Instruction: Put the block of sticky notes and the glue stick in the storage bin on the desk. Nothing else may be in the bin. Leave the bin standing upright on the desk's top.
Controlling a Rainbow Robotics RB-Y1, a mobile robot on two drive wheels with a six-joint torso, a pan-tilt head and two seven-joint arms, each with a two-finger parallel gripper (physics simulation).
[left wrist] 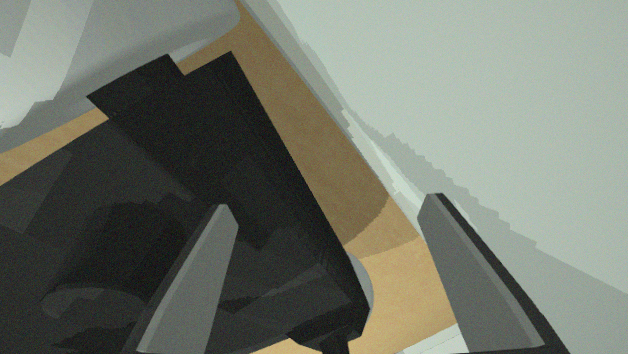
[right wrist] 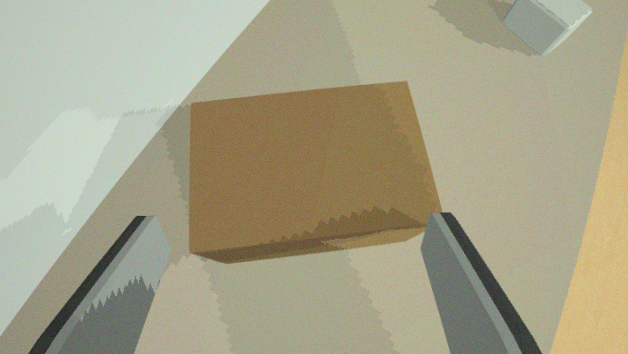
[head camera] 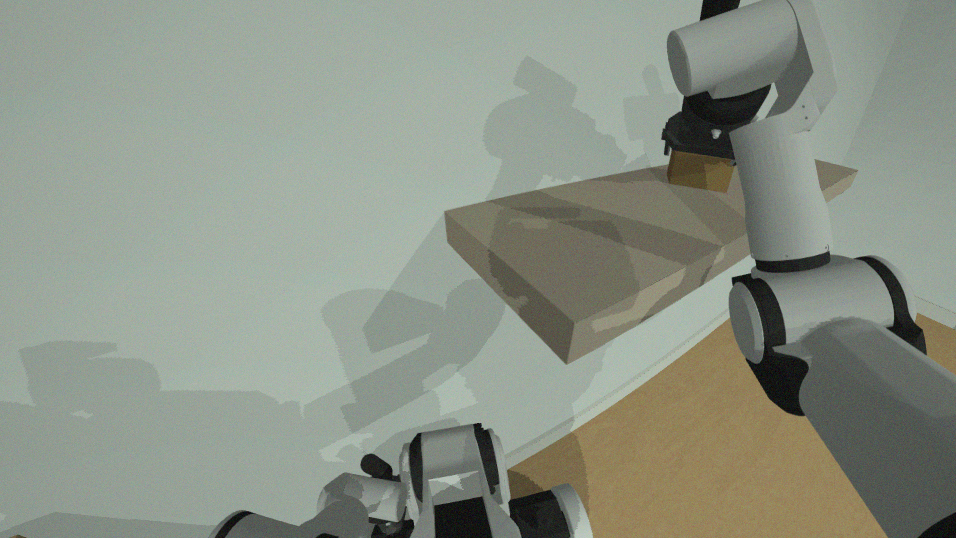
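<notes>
An orange-brown rectangular block sits on a wall shelf; I cannot tell if it is the sticky notes. My right gripper is open and empty, pointing down close over the block. In the right wrist view the right-hand fingertip overlaps the block's lower right corner, and the left-hand fingertip stands apart from its left side. My left gripper is open and empty, away from the shelf. The glue stick, the storage bin and the desk cannot be made out.
A small pale block lies on the shelf at the top right of the right wrist view. The wall runs behind the shelf. Wooden floor lies below. A large black body fills much of the left wrist view.
</notes>
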